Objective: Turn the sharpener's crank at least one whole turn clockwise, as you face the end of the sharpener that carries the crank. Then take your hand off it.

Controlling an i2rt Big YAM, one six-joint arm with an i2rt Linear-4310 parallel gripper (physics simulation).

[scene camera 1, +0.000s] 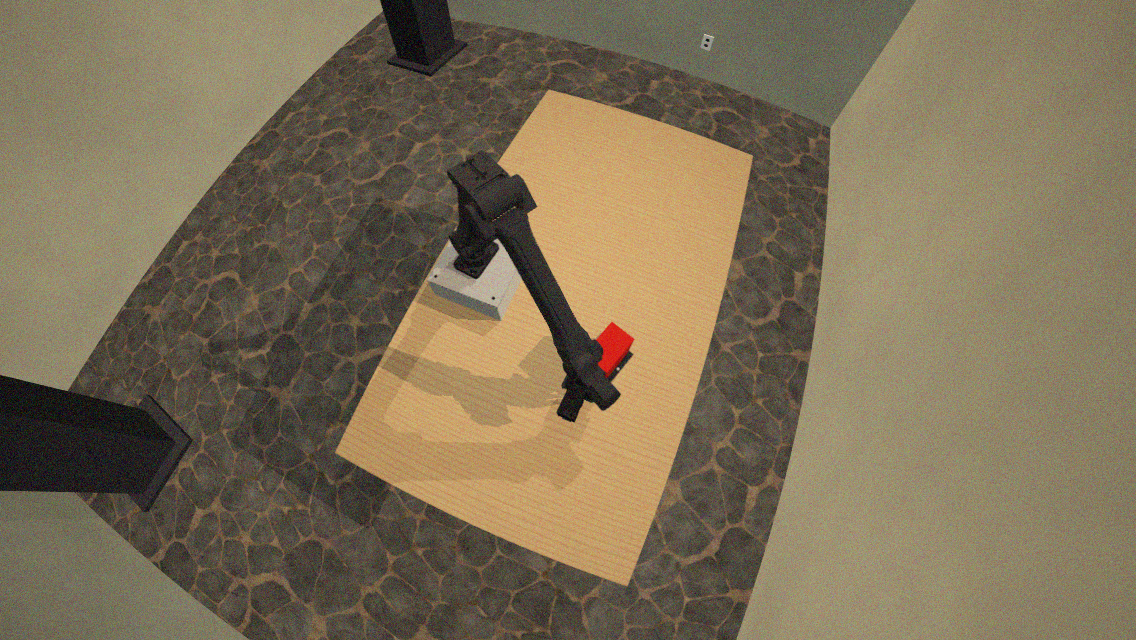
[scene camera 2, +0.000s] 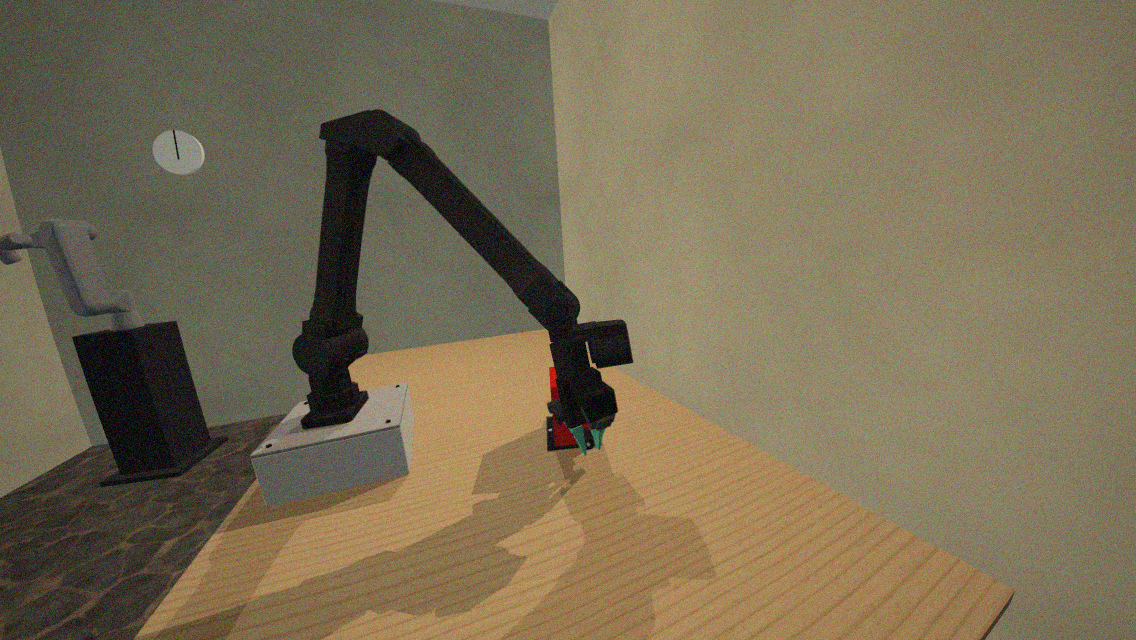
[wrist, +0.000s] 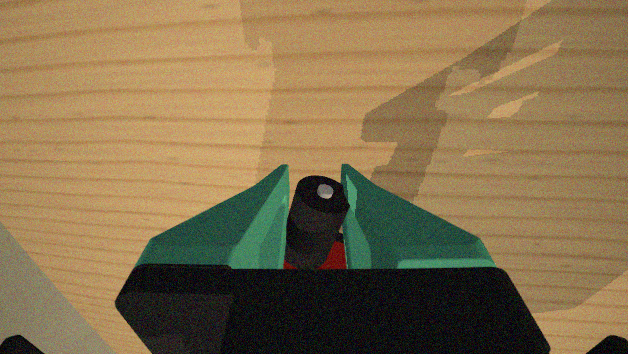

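Seen in the pictures: gripper, fingertip midpoint: [scene camera 2: 591,451] [wrist: 314,176]; arm's base, origin of the base link: [scene camera 1: 476,257] [scene camera 2: 338,412].
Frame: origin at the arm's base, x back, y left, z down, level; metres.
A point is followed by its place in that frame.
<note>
The red sharpener [scene camera 1: 615,346] {x -0.462, y -0.060, z -0.033 m} [scene camera 2: 562,434] {x -0.417, y -0.120, z 0.063 m} [wrist: 338,255] {x -0.436, y -0.124, z 0.077 m} stands on the table on a dark base, partly behind the arm in both scene views. The crank's black cylindrical handle [wrist: 319,215] {x -0.447, y -0.183, z 0.043 m}, with a light round spot on its end, shows between the green fingers in the wrist view. My gripper [scene camera 2: 590,451] {x -0.452, y -0.180, z 0.071 m} [wrist: 314,176] {x -0.452, y -0.180, z 0.071 m} points down at the crank end of the sharpener and is shut on that handle. The rest of the crank is hidden behind the gripper body, and in scene camera 1 the fingertips are hidden by the arm.
The arm's pale base box [scene camera 1: 466,295] {x -0.042, y -0.114, z 0.000 m} [scene camera 2: 337,469] {x -0.027, y -0.116, z 0.056 m} stands at the edge of the wooden table [scene camera 1: 651,206] {x -0.351, y 0.492, z 0.096 m} [scene camera 2: 763,540] {x -0.597, y -0.419, z 0.095 m}. Dark pillars [scene camera 1: 421,35] stand on the stone floor away from the table. A grey arm on a black pedestal [scene camera 2: 147,397] stands beyond the table.
</note>
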